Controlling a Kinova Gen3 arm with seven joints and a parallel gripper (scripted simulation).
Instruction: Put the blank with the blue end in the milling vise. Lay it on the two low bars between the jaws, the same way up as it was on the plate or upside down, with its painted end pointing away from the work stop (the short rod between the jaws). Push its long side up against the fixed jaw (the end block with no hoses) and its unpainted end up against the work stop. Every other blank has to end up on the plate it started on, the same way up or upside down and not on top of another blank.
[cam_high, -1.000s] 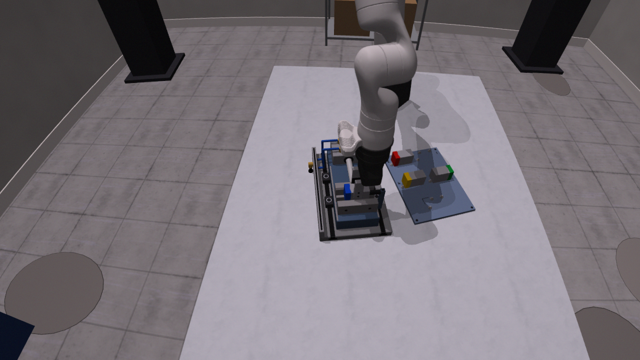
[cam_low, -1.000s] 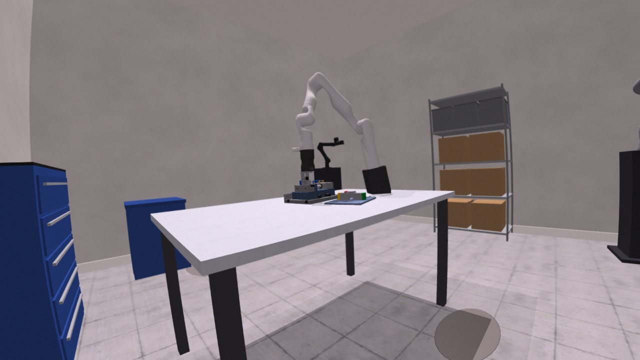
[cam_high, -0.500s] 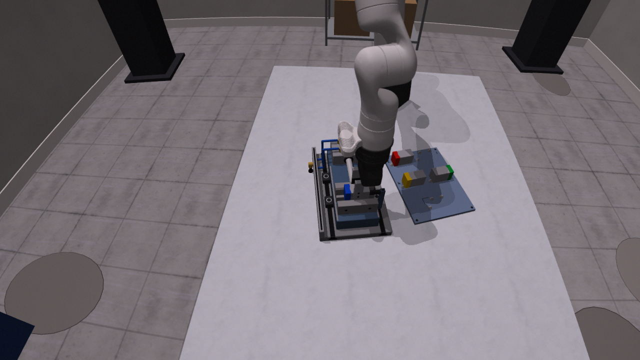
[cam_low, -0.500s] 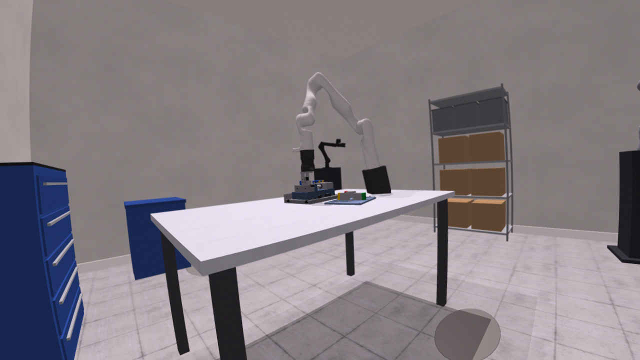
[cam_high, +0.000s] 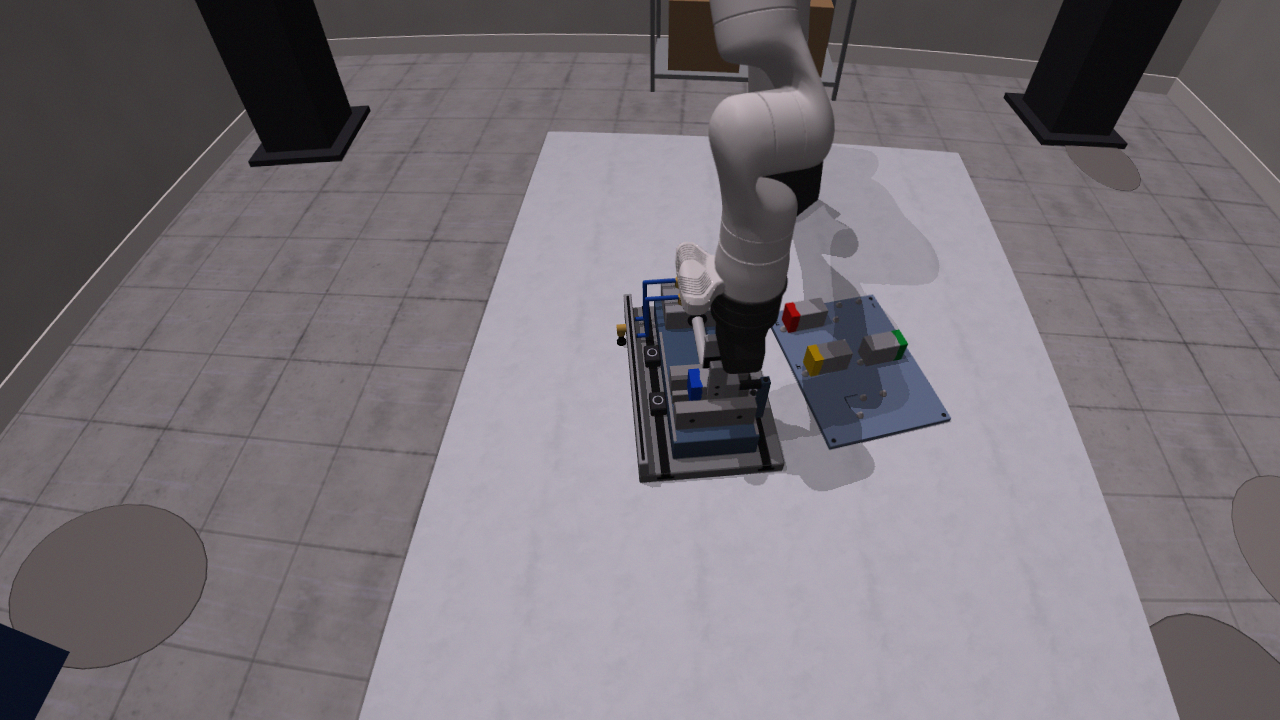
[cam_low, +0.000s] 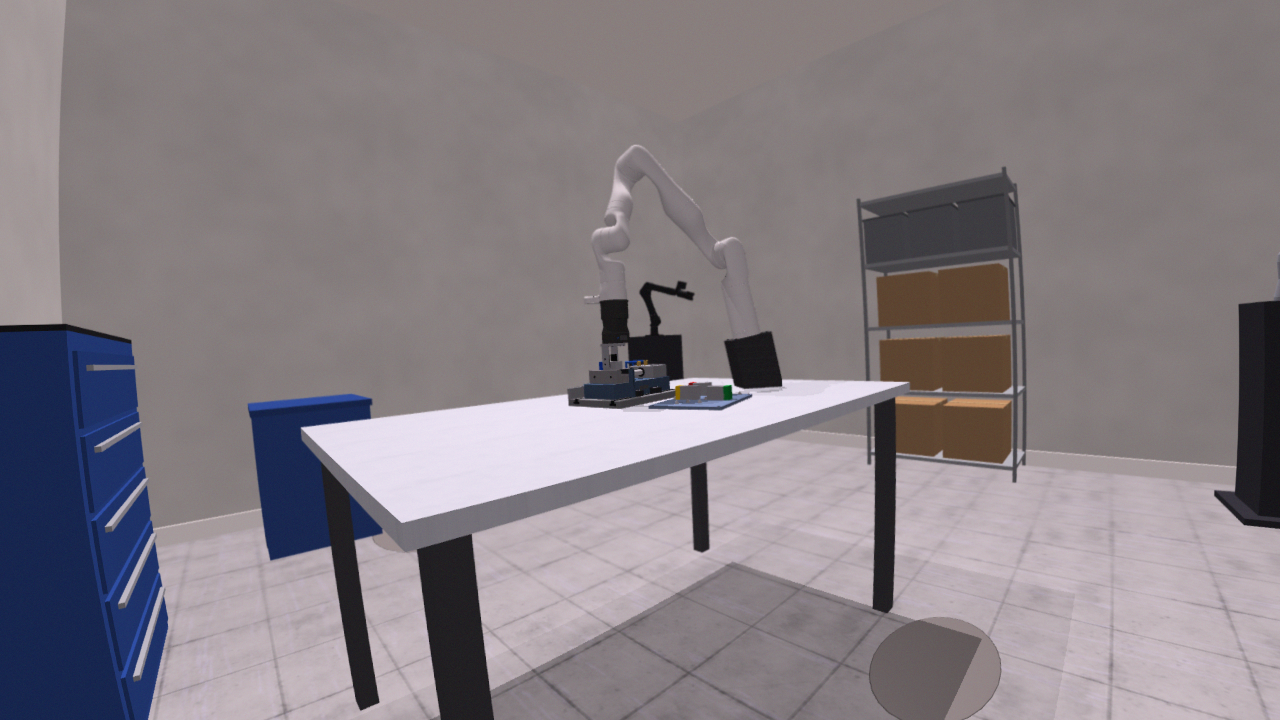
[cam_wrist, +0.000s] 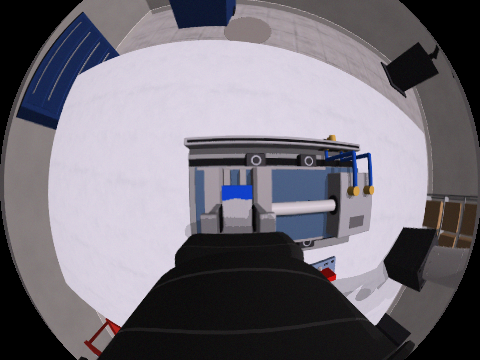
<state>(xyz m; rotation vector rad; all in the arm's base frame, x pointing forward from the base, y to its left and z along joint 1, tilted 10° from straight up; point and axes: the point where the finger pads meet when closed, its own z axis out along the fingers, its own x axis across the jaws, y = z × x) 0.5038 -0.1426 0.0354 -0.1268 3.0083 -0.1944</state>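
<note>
The blue-ended blank lies 2 cm below my hand. From my hand the other things lie so: vise base rail 7 cm behind, 10 cm to the right, 8 cm below; then work stop rod 1 cm behind, 5 cm to the left, 3 cm below; then fixed jaw 3 cm ahead, 4 cm below.
</note>
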